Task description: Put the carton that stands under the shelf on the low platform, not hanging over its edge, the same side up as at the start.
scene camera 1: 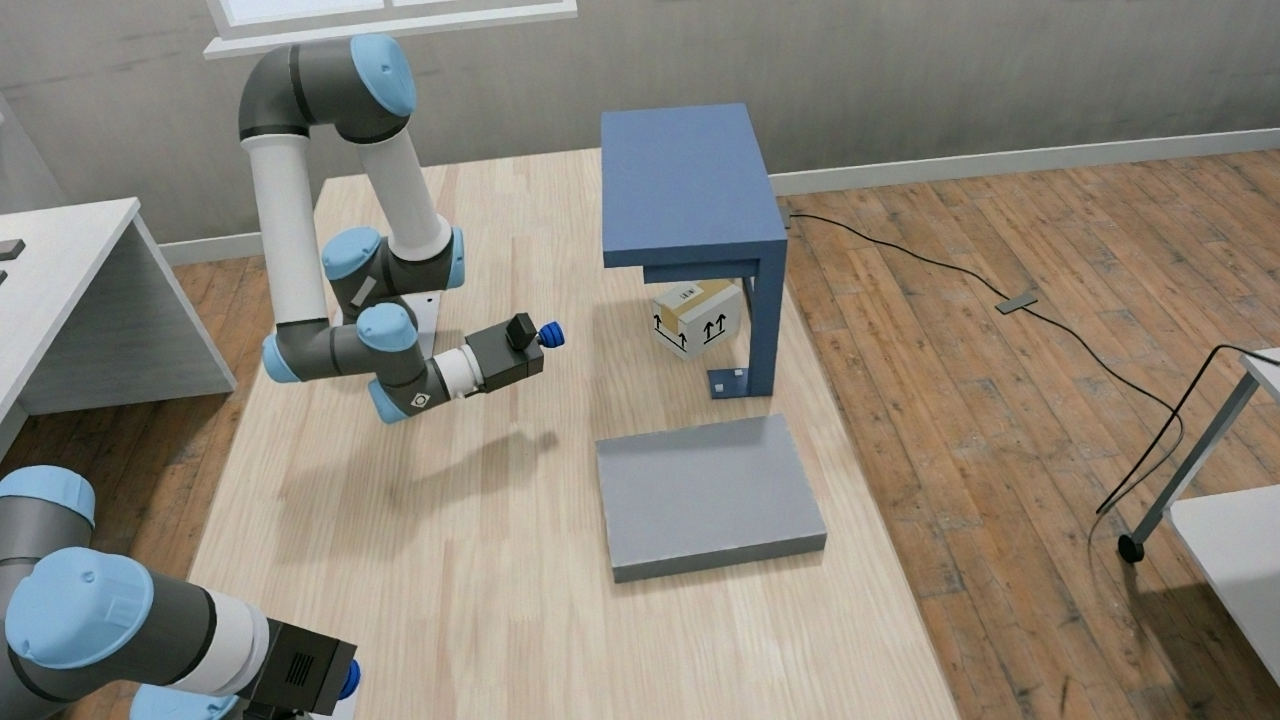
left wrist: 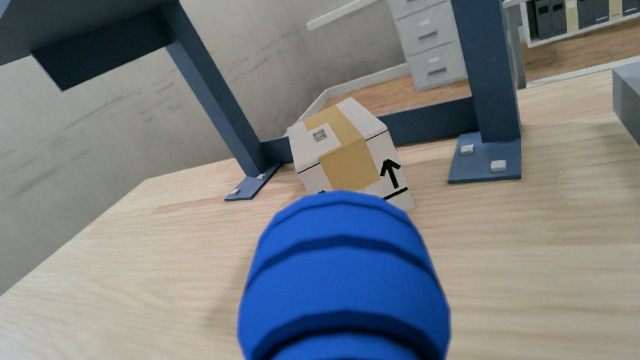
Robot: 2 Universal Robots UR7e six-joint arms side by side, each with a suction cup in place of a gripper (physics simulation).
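Frame: origin at the left arm's base, x ahead, y left, z up, level; centimetres.
Where they show: left hand, its tool point: [scene camera 1: 559, 332] [left wrist: 339, 261].
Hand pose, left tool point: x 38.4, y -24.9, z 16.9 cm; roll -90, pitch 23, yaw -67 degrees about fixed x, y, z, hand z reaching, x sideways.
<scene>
Each offset is from my left tool point to the top centre of the thing. "spot": to the spot under its first point. Level surfaces: height alone.
The white carton @(dx +25.6, dy +14.5, dz -6.8 cm) [scene camera 1: 699, 320] [left wrist: 350, 150] with tan tape and black up arrows stands upright on the table under the blue shelf [scene camera 1: 687, 183] [left wrist: 487, 75]. The shelf top hides part of it in scene camera 1; the suction cup hides its lower part in the left wrist view. The low grey platform @(dx +20.6, dy -25.4, dz -12.1 cm) [scene camera 1: 711, 501] [left wrist: 631, 97] lies in front of the shelf. My left gripper [scene camera 1: 552, 334] [left wrist: 345, 275], a blue suction cup, points toward the carton, apart from it, and holds nothing. My right gripper [scene camera 1: 350, 678] is at the lower left, far from the carton, with nothing on its cup.
The shelf's post @(dx +34.6, dy -2.0, dz +14.2 cm) [scene camera 1: 765, 326] and bolted foot plate @(spot: dx +29.0, dy -0.4, dz -16.4 cm) [scene camera 1: 728, 383] [left wrist: 485, 167] stand beside the carton. A block @(spot: dx +24.2, dy +40.2, dz +11.5 cm) [left wrist: 102, 52] hangs beneath the shelf top. The wooden table @(dz -16.9 cm) [scene camera 1: 501, 555] [left wrist: 125, 260] bears both. A white desk [scene camera 1: 67, 241] stands at the left.
</scene>
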